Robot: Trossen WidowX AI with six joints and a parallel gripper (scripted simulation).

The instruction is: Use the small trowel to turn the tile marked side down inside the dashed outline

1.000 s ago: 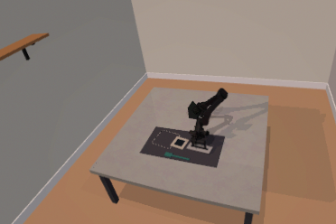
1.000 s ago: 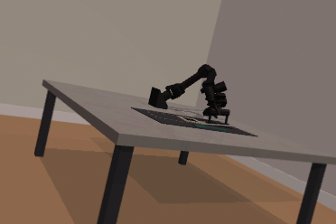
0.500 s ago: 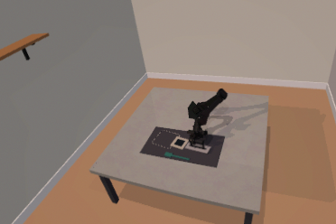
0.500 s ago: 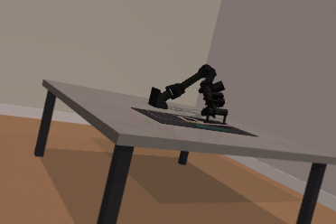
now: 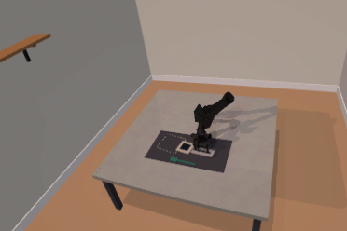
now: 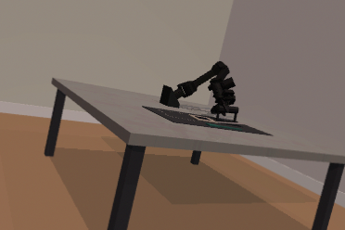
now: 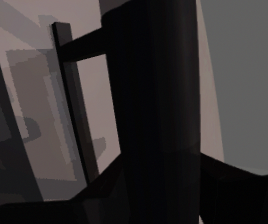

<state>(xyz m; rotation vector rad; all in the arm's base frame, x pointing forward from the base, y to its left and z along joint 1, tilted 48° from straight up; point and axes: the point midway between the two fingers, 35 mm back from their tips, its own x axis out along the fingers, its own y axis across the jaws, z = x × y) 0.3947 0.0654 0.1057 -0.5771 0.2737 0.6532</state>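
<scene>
The dark mat lies 9 cm to the right of my gripper tip, 8 cm below it and 2 cm behind it. The rest, counted from my gripper tip: green trowel 12 cm ahead, 10 cm to the right, 5 cm below; then tile 12 cm to the right, 5 cm below, 3 cm behind.
</scene>
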